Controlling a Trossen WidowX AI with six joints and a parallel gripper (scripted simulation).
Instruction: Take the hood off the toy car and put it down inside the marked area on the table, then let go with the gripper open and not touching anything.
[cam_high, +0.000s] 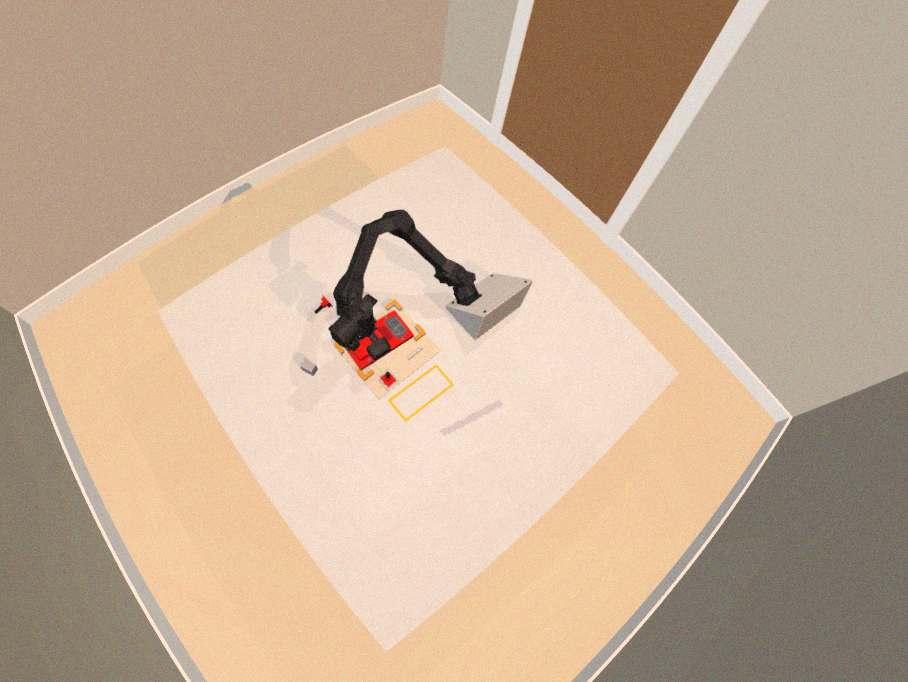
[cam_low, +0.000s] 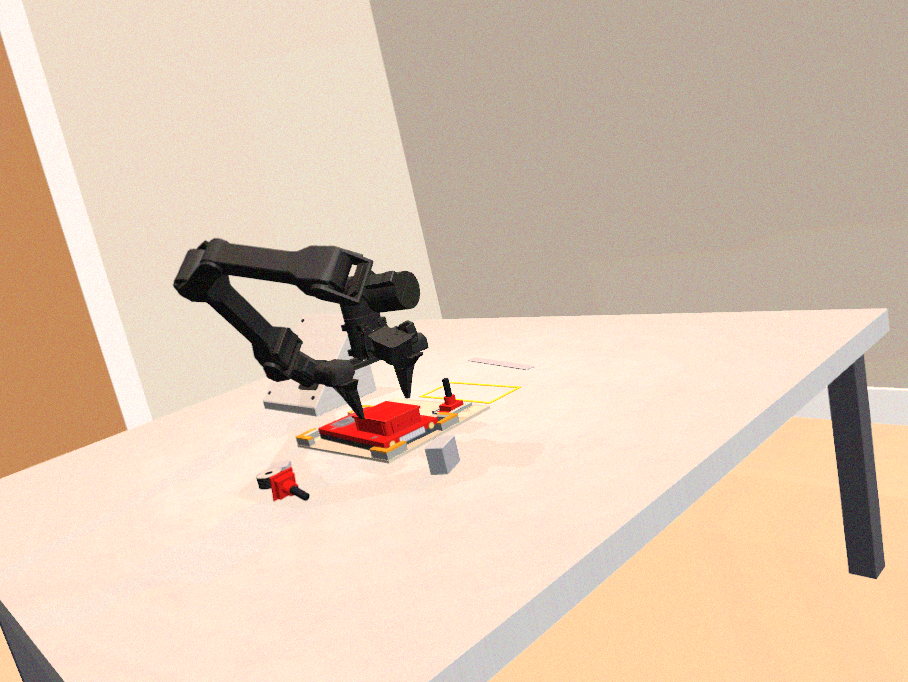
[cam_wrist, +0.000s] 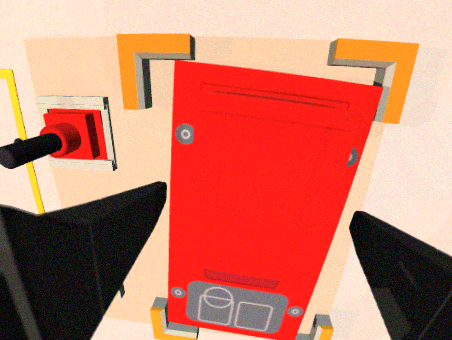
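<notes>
My gripper tip is now 1 cm above the hood.
</notes>
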